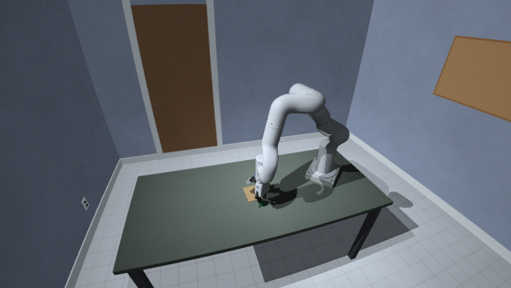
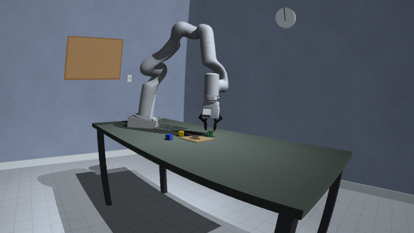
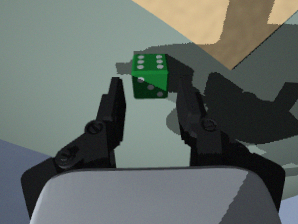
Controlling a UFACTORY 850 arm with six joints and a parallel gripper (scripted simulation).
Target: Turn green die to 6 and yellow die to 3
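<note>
The green die lies 40 mm below my hand. The rest, counted from my hand: tan mat: 10 mm behind, 110 mm to the right, 50 mm below; yellow die: 120 mm behind, 120 mm to the right, 40 mm below; blue die: 100 mm behind, 240 mm to the right, 40 mm below.
</note>
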